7 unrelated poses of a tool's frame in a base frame.
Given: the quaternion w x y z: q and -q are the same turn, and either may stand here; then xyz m.
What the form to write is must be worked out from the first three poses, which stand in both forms.
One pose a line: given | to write
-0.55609 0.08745 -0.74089 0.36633 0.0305 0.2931 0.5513 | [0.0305 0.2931 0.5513], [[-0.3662 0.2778 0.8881], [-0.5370 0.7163 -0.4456], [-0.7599 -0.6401 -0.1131]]
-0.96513 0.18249 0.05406 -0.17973 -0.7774 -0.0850 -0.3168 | [-0.7774 -0.0850 -0.3168], [[0.9295 -0.3272 -0.1699], [0.3667 0.8688 0.3328], [0.0388 -0.3717 0.9276]]
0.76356 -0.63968 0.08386 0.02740 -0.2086 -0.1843 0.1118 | [-0.2086 -0.1843 0.1118], [[0.9844 -0.1491 0.0930], [-0.0654 0.1801 0.9815], [-0.1631 -0.9723 0.1676]]
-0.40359 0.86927 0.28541 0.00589 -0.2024 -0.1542 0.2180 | [-0.2024 -0.1542 0.2180], [[0.8370 0.5009 -0.2201], [0.4914 -0.5113 0.7050], [0.2406 -0.6983 -0.6742]]
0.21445 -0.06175 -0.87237 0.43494 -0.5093 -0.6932 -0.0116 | [-0.5093 -0.6932 -0.0116], [[-0.9004 -0.0788 -0.4279], [0.2943 0.6140 -0.7324], [0.3204 -0.7853 -0.5297]]
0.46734 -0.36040 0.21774 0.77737 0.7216 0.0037 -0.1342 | [0.7216 0.0037 -0.1342], [[-0.3034 -0.8835 -0.3568], [0.5696 -0.4684 0.6754], [-0.7638 0.0017 0.6454]]
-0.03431 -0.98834 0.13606 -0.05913 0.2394 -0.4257 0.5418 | [0.2394 -0.4257 0.5418], [[0.9560 -0.2730 0.1075], [-0.2649 -0.9606 -0.0839], [0.1262 0.0517 -0.9907]]
